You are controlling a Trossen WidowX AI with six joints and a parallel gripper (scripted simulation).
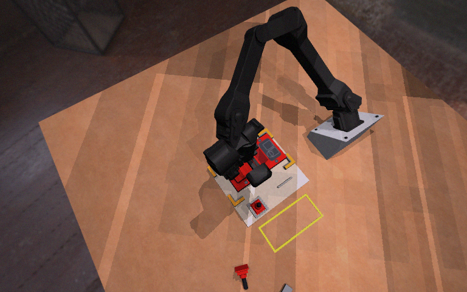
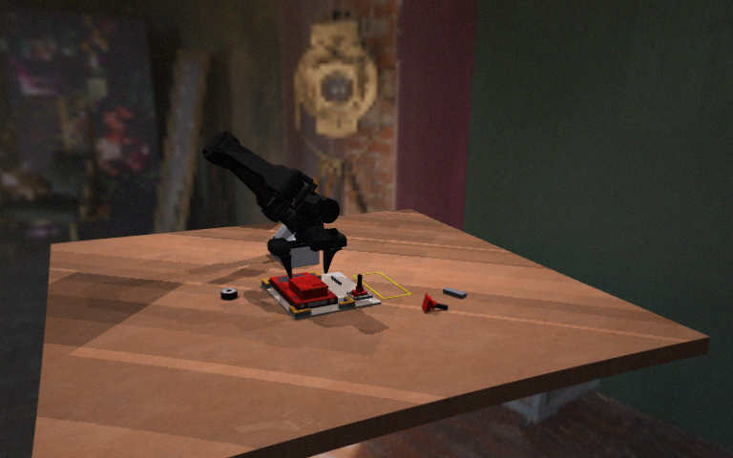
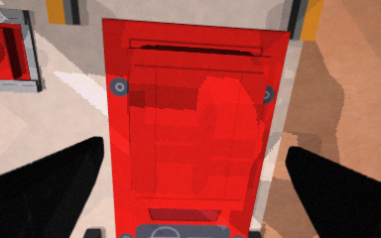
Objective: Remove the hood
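The red hood is 30 mm below my gripper tip. The rest, counted from my gripper tip: black wheel 100 mm behind, 180 mm to the right, 60 mm below.
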